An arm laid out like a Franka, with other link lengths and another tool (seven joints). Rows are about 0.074 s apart.
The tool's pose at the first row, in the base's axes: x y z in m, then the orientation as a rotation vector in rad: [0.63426, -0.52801, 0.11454, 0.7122, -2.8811, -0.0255]
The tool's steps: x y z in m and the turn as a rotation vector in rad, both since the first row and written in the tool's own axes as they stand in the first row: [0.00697, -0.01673, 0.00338, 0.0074, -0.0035, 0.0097]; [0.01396, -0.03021, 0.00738, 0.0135, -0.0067, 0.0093]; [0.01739, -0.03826, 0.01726, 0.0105, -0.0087, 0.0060]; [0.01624, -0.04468, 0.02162, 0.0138, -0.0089, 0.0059]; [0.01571, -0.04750, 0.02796, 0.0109, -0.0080, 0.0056]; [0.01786, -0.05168, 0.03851, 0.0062, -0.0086, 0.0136]
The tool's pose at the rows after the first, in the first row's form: [0.63532, -0.54614, 0.11138, 0.7002, -2.8894, -0.0149]; [0.63476, -0.56142, 0.10780, 0.7024, -2.8936, -0.0073]; [0.63379, -0.57039, 0.09817, 0.7070, -2.8937, -0.0127]; [0.63700, -0.57565, 0.09331, 0.7078, -2.8945, -0.0081]; [0.63767, -0.57806, 0.08682, 0.7076, -2.8930, -0.0120]; [0.63591, -0.58302, 0.07654, 0.6953, -2.8953, -0.0179]
